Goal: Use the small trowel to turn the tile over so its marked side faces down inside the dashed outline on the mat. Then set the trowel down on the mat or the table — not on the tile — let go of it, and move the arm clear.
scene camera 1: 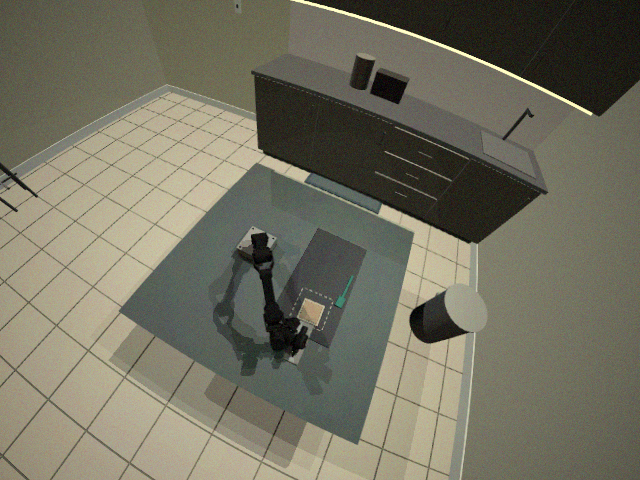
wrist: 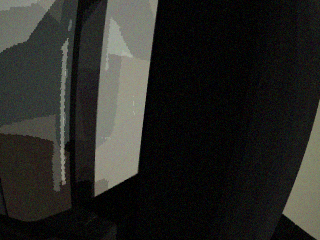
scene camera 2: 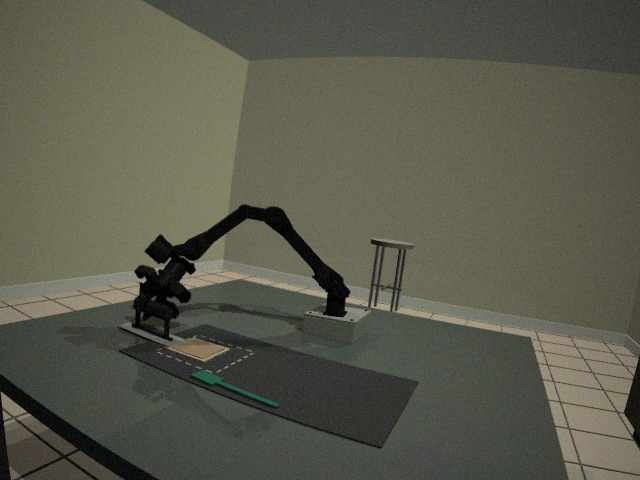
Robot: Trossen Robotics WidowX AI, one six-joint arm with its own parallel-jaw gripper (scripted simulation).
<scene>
same spot on dark mat: (scene camera 1: 328, 263) = (scene camera 2: 315, 383)
</scene>
